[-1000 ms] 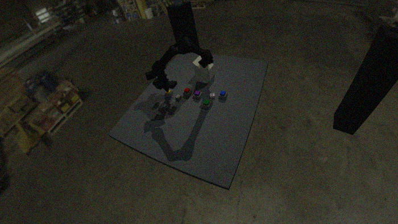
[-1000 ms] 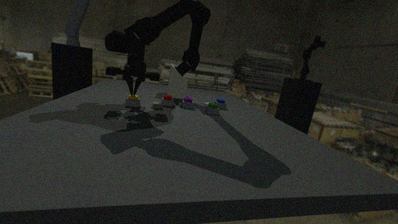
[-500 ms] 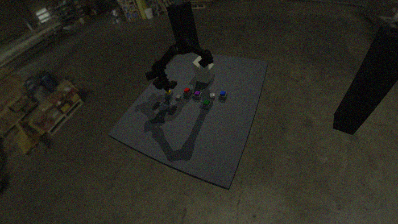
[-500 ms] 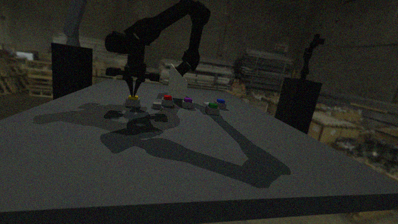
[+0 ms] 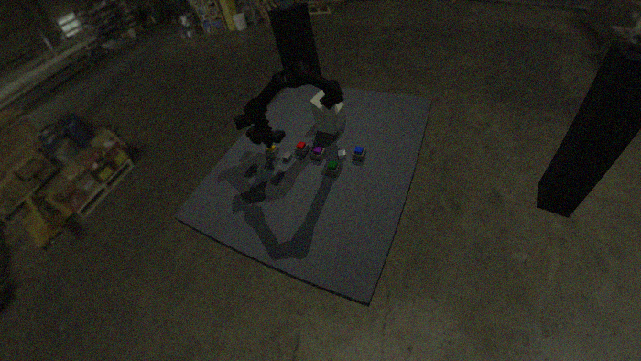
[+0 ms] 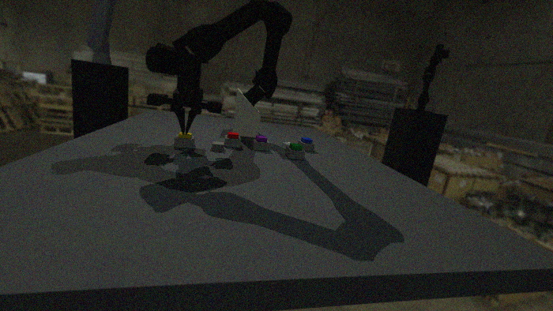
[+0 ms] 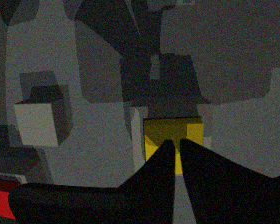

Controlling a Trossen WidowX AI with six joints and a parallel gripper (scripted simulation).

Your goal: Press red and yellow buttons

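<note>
Now: gripper tip 10 mm above the yellow button. The rest, counted from my gripper tip: purple button 220 mm to the left, 80 mm behind; then red button 130 mm to the left, 70 mm behind; then small grey block 100 mm to the left, 20 mm below.
</note>
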